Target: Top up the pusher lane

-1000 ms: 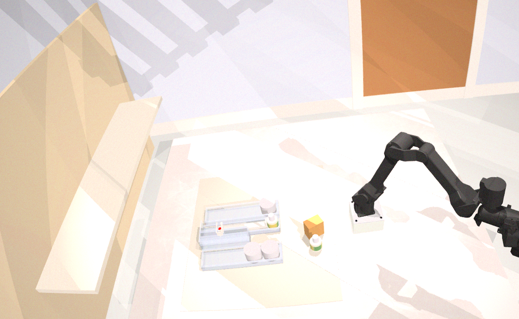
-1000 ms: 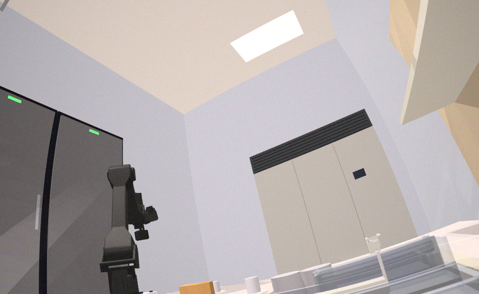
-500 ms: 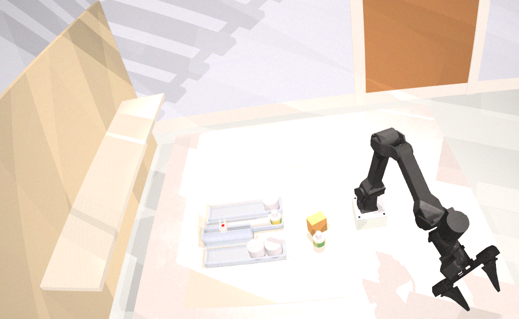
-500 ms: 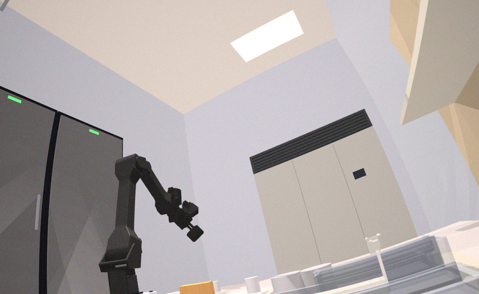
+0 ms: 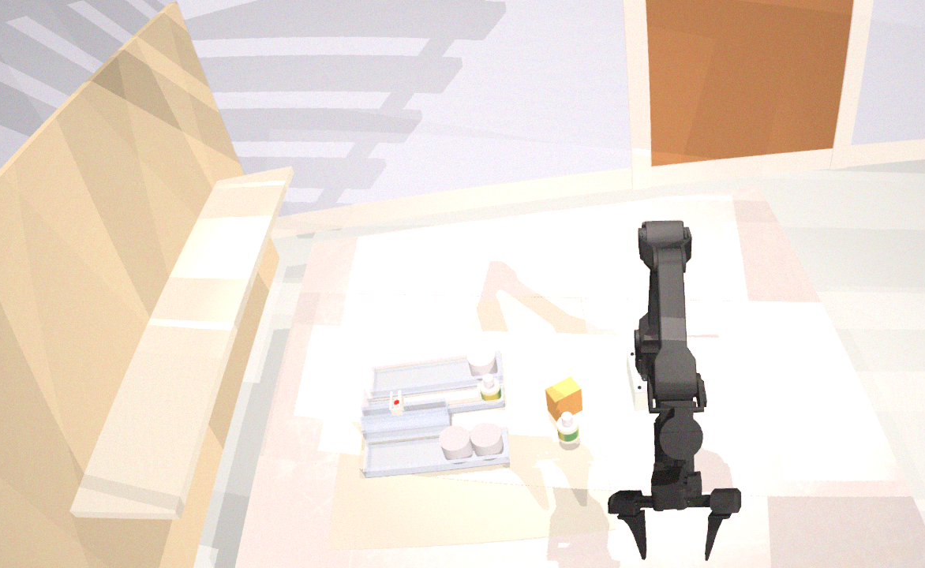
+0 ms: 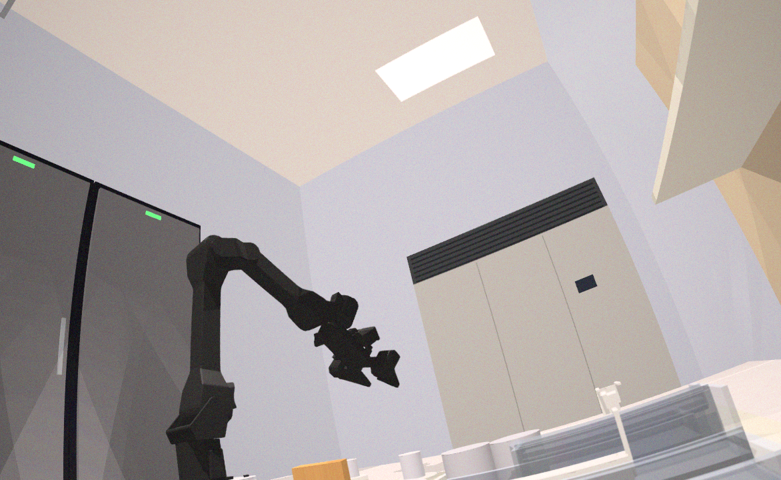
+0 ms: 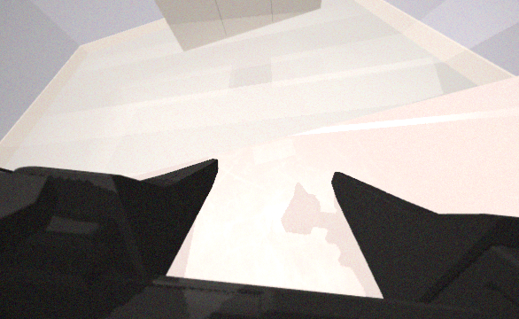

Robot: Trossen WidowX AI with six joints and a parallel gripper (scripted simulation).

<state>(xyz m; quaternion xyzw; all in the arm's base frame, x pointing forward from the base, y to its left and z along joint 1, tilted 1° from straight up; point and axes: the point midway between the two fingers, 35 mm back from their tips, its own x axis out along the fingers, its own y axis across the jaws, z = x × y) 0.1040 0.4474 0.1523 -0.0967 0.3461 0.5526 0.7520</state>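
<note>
My gripper tip is now 8 cm short of the orange box, 46 cm to the left of it and 16 cm above it. From my gripper tip the other things lie so: wooden shelf: 73 cm ahead, 56 cm to the right, 17 cm above; red dot: 42 cm ahead, 50 cm to the right, 13 cm below.
</note>
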